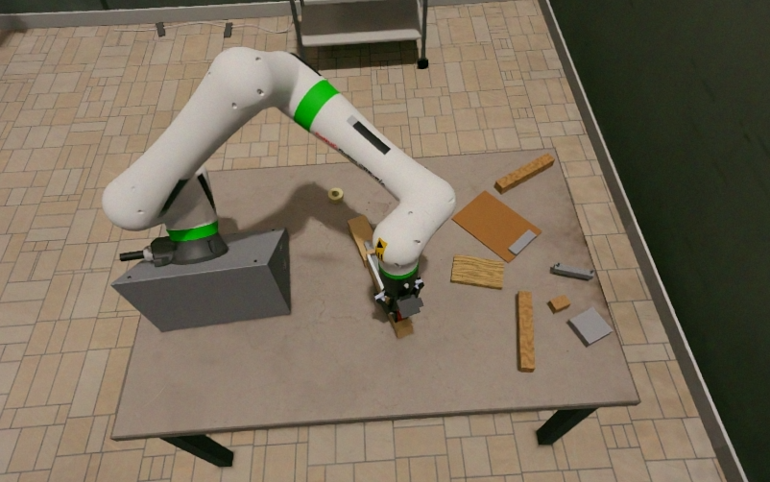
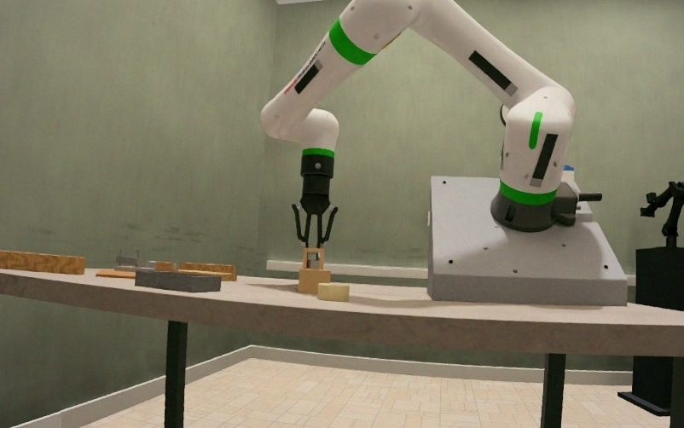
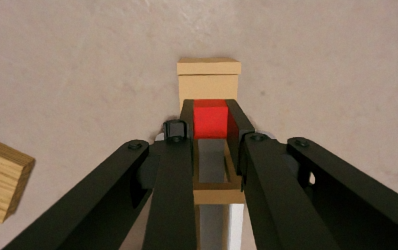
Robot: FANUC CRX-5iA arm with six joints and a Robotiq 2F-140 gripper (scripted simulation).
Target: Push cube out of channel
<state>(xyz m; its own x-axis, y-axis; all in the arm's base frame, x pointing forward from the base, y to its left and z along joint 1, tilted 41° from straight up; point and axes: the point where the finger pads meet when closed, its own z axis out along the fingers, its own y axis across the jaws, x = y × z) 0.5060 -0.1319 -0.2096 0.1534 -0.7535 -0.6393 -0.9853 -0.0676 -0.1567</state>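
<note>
Right now my hand is 12 cm to the right of the wooden channel, 3 cm above it and 2 cm past it. The rest, counted from my hand: thin grey bar: 20 cm to the left, 3 cm below, 3 cm behind; then small wooden block: 46 cm ahead, 7 cm below, 5 cm to the right; then red cube: 2 cm below.
</note>
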